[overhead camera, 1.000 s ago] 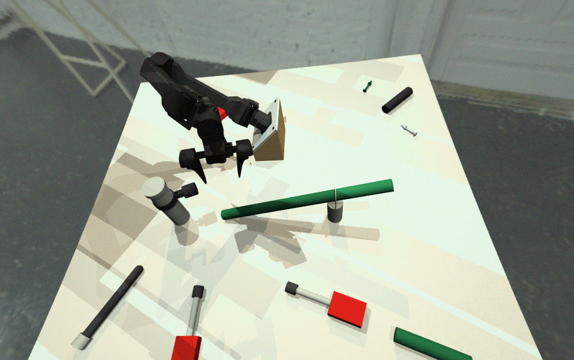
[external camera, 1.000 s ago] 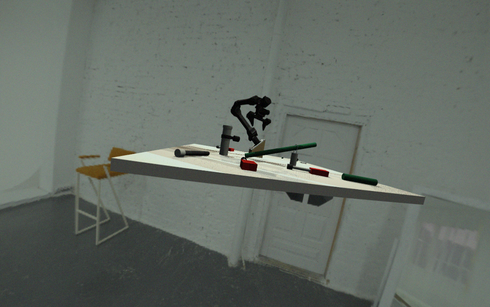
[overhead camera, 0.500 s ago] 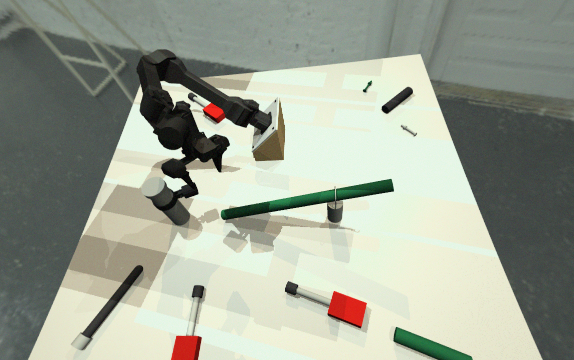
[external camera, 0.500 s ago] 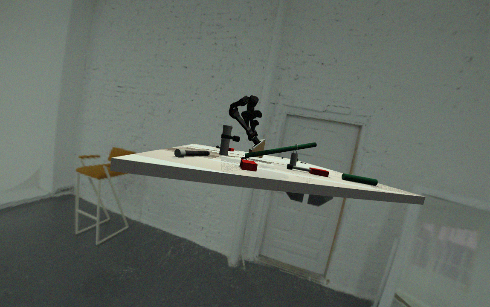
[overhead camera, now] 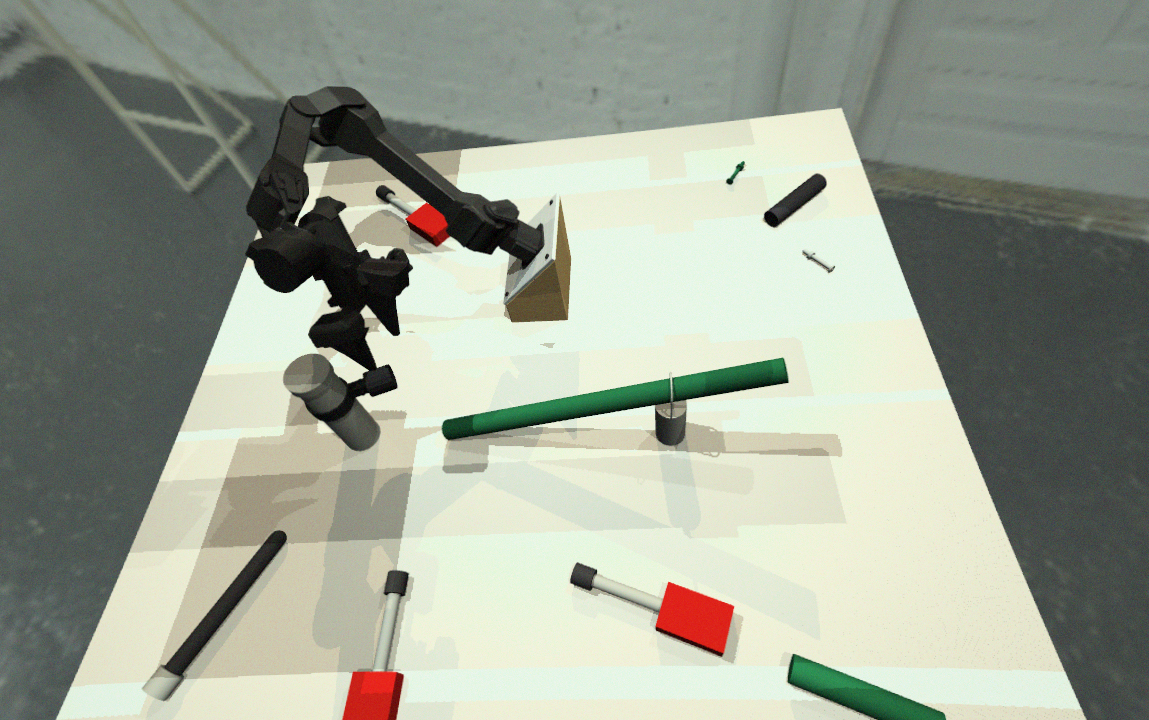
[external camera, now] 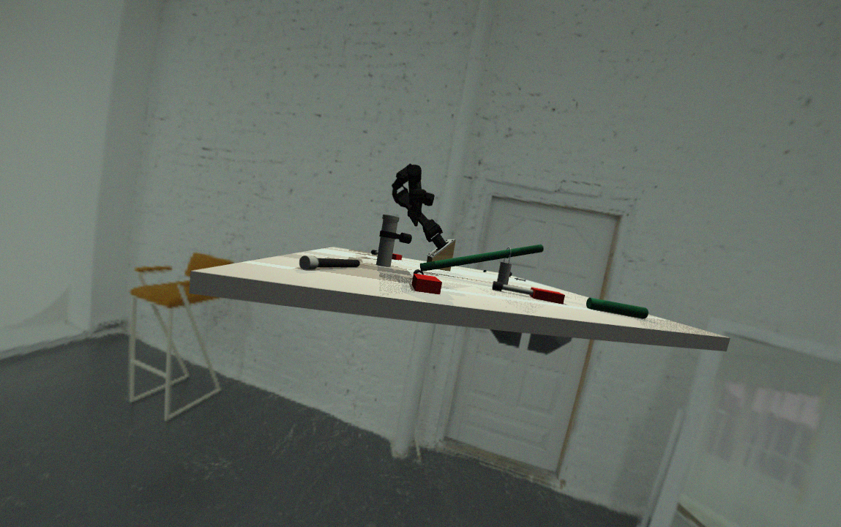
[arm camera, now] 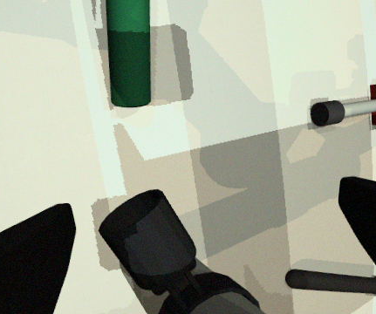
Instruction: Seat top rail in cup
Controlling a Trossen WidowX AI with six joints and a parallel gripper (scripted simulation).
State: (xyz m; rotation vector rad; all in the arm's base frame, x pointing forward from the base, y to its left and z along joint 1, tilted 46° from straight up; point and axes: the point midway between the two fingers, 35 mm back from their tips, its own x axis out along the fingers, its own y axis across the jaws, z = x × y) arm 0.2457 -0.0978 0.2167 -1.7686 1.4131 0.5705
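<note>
Right now my gripper tip is 80 mm above the dark rail-end cup and 50 mm to the left of it. Round my gripper tip: black cylinder (730 mm to the left, 360 mm behind, 190 mm below); short grey post (400 mm to the left, 100 mm below, 90 mm ahead); green tube (560 mm to the left, 480 mm ahead, 190 mm below).
</note>
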